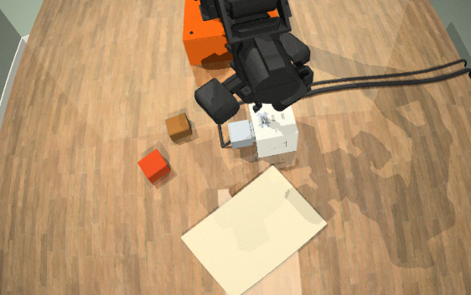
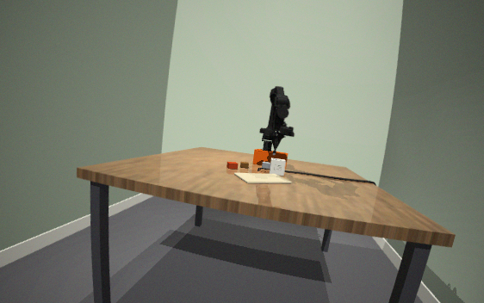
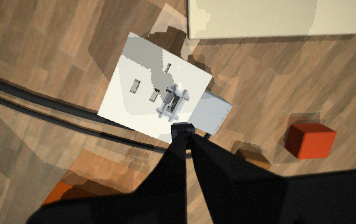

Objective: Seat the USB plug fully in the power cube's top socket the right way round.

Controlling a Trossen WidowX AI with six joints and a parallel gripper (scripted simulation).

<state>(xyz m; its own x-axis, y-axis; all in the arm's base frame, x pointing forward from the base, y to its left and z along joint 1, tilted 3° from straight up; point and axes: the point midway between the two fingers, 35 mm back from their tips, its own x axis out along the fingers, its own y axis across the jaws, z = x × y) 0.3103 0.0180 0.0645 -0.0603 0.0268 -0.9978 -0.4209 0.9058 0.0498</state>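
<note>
My gripper tip is now 10 mm above the dark USB plug. The rest, counted from my gripper tip: USB socket: 10 mm to the left, 60 mm below; brown block: 70 mm behind, 150 mm to the right, 120 mm below; cream sheet: 180 mm ahead, 60 mm to the right, 130 mm below.
</note>
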